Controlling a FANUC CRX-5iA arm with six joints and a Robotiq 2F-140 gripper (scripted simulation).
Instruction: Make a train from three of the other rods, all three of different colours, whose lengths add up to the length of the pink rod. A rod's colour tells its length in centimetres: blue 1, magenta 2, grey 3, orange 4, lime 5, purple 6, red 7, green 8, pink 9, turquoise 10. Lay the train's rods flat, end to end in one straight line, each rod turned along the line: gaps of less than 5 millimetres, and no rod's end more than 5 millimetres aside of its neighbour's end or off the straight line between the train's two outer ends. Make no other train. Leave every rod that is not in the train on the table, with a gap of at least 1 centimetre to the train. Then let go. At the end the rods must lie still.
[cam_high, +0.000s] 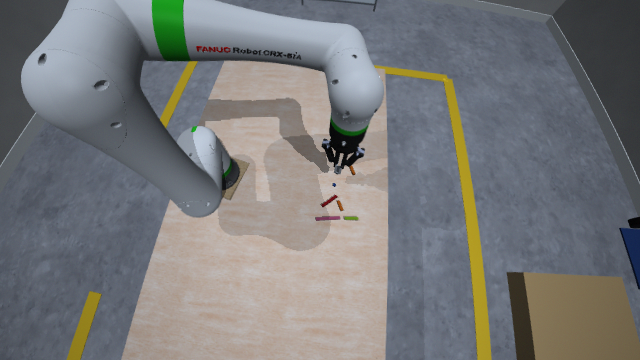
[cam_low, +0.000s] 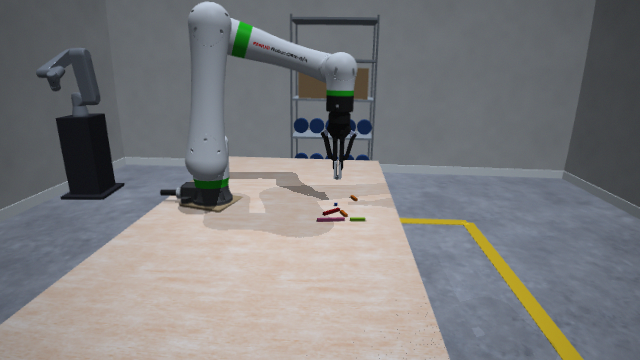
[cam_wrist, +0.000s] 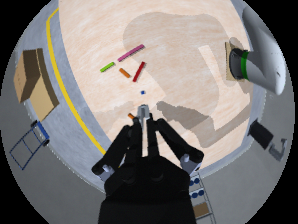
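The blue rod is 1 cm behind my hand, 2 cm to the right of it and 13 cm below it. From my hand the other things lie so: pink rod (3 cm behind, 16 cm to the right, 13 cm below); then grey rod (3 cm below); then red rod (3 cm behind, 9 cm to the right, 13 cm below).
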